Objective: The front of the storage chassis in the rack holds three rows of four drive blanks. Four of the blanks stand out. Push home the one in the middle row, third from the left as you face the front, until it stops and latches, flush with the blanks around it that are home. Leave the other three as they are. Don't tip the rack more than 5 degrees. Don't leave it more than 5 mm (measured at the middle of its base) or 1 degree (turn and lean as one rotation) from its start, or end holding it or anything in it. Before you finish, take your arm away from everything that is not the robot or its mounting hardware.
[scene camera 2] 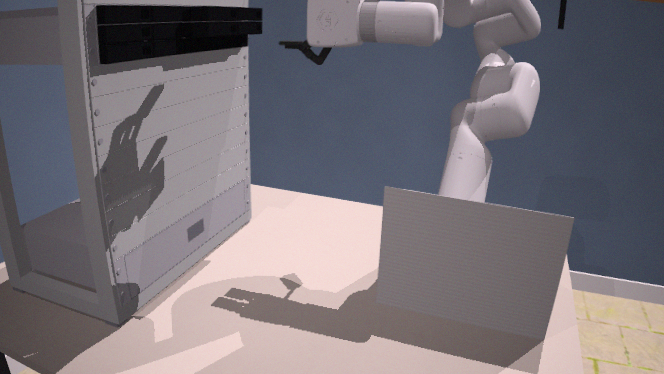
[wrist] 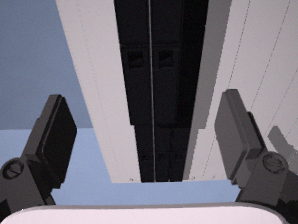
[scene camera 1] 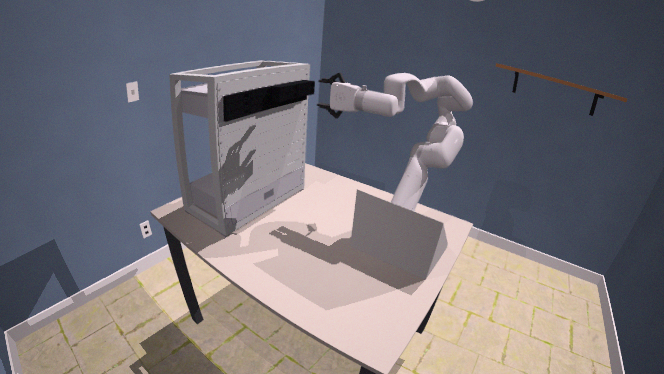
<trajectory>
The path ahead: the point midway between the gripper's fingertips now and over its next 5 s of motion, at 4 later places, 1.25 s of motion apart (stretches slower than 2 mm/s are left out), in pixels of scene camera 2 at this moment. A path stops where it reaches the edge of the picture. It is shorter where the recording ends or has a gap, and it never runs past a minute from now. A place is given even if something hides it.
The gripper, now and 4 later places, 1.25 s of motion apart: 281, 19; 259, 27; 223, 30; 212, 30; 209, 30
</trajectory>
